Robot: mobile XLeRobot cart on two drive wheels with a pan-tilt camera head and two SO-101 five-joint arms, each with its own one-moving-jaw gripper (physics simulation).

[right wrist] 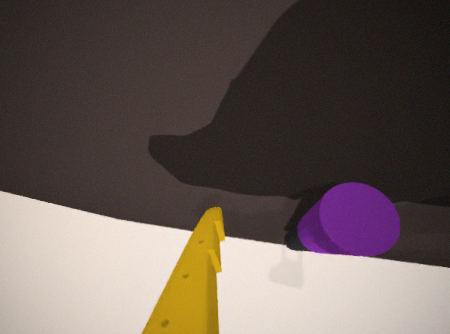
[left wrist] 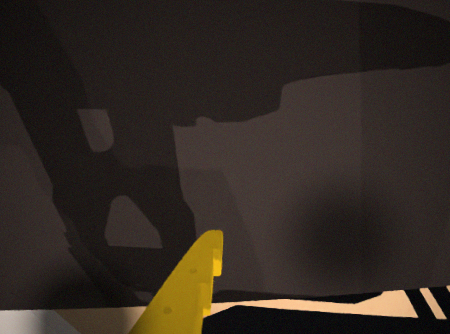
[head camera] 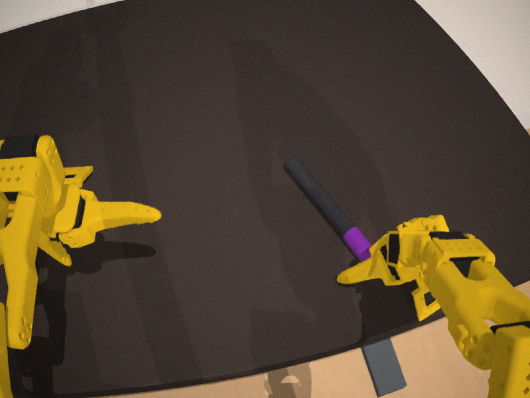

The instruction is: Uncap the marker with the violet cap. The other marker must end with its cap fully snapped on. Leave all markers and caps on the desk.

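Frame: origin at the left arm's base, x left, y back, z up, level; metres.
Where they show: left hand, its tool point: [left wrist: 222, 247] [head camera: 70, 261]; right hand, its tool point: [right wrist: 222, 219].
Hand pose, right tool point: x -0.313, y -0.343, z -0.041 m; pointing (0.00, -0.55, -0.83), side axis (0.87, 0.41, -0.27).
Each offset is from my right tool point to the top centre of the thing. Level surfaces: height alone.
The marker with the violet cap lies diagonally on the desk; its dark barrel @(dx +0.074, dy -0.041, dz +0.006 m) [head camera: 320, 197] [right wrist: 295, 241] points to the upper left in the head view. The violet cap @(dx +0.042, dy +0.009, dz +0.006 m) [head camera: 357, 241] [right wrist: 359, 219] sits on its lower-right end, its round end facing the right wrist camera. My right gripper [head camera: 350, 276] [right wrist: 216, 215] is open and empty beside the cap, which lies to the right of the visible jaw in the right wrist view. My left gripper [head camera: 114, 239] [left wrist: 215, 237] is open and empty above the desk, away from the marker. The other marker does not show.
The dark desk @(dz -0.013 m) [head camera: 200, 100] [left wrist: 310, 140] [right wrist: 100, 90] has a curved edge at the right and a front edge below both grippers. A blue-grey bar [head camera: 384, 367] shows below the desk's front edge. Shadows of the arms fall across the desk.
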